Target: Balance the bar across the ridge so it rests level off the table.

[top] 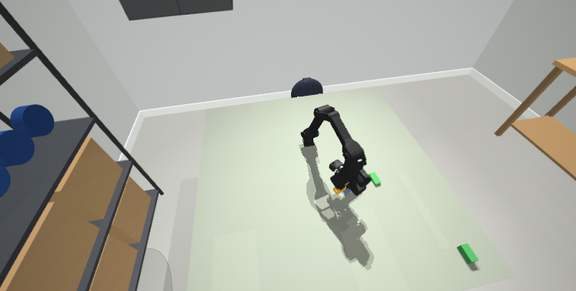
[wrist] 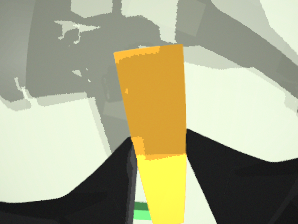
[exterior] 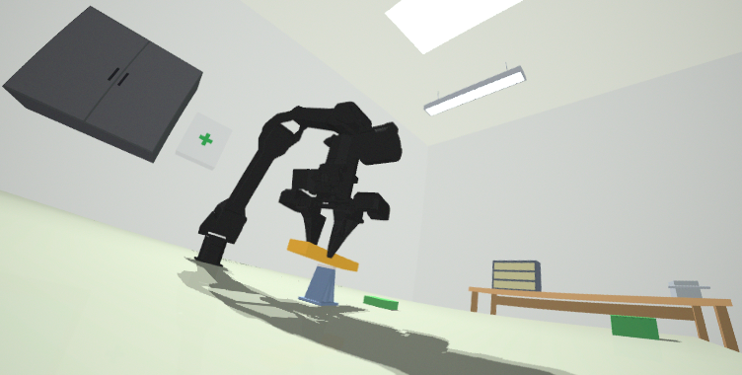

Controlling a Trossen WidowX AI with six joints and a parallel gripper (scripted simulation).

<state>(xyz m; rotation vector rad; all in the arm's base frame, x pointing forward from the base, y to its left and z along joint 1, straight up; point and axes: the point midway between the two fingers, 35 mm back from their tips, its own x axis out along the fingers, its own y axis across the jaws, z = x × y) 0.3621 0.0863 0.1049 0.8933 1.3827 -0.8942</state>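
Now: the orange bar 1 cm behind my gripper tip and 3 cm to the left of it.
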